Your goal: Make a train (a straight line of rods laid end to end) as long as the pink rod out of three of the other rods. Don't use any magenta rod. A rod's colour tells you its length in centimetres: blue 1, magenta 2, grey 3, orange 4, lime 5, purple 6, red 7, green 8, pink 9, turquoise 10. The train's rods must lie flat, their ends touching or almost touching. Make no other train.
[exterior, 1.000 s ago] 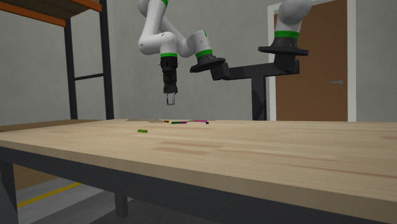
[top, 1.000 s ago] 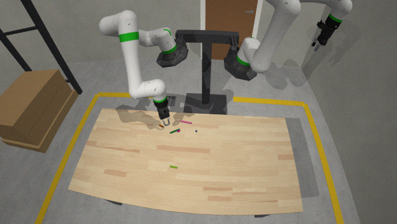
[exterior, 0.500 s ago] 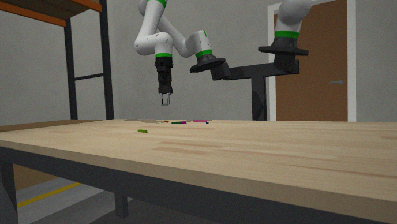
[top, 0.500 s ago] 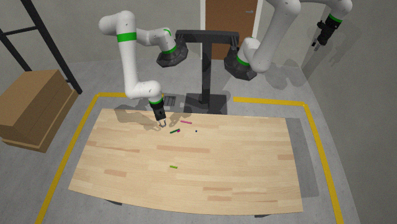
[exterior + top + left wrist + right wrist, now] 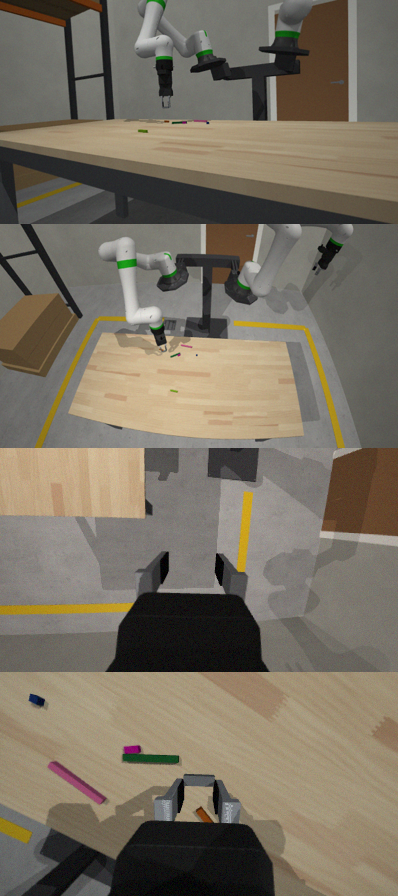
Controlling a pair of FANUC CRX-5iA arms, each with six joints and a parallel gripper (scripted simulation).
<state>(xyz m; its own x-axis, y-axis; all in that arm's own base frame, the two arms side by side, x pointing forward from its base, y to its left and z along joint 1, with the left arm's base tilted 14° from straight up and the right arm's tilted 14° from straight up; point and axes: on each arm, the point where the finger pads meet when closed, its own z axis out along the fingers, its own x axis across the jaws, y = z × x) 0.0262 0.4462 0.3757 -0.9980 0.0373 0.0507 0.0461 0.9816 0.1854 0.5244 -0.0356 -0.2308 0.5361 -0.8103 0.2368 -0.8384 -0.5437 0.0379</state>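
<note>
My right hand is 100 mm above the orange rod, 60 mm to the left of it and 50 mm past it. From my right hand the other things lie so: green rod: 100 mm below, 70 mm to the left, 30 mm behind; magenta rod: 100 mm to the left, 100 mm below, 40 mm behind; grey rod: 20 mm below, 10 mm to the left, 10 mm ahead.
</note>
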